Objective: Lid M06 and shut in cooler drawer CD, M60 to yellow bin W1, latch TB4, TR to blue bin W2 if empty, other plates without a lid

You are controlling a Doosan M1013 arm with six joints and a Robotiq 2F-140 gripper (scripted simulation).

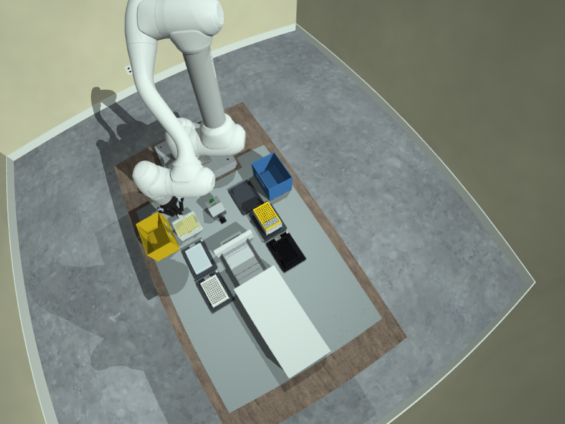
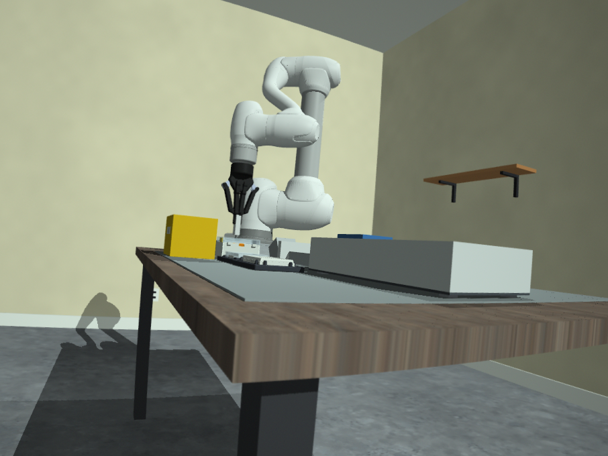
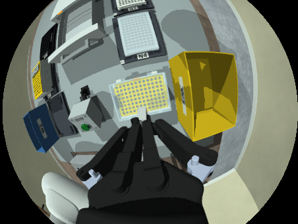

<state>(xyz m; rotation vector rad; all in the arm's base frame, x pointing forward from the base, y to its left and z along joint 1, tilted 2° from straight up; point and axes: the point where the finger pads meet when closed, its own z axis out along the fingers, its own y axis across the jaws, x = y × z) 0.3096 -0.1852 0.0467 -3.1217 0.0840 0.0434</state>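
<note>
Right now the plate lid is 200 mm ahead of my hand, 30 mm to the right of it and 90 mm below it. Also, from my hand: tip box lid: 30 mm ahead, 60 mm below; tip box TB4: 30 mm ahead, 70 mm below; green DONE key: 160 mm to the left, 50 mm below.
</note>
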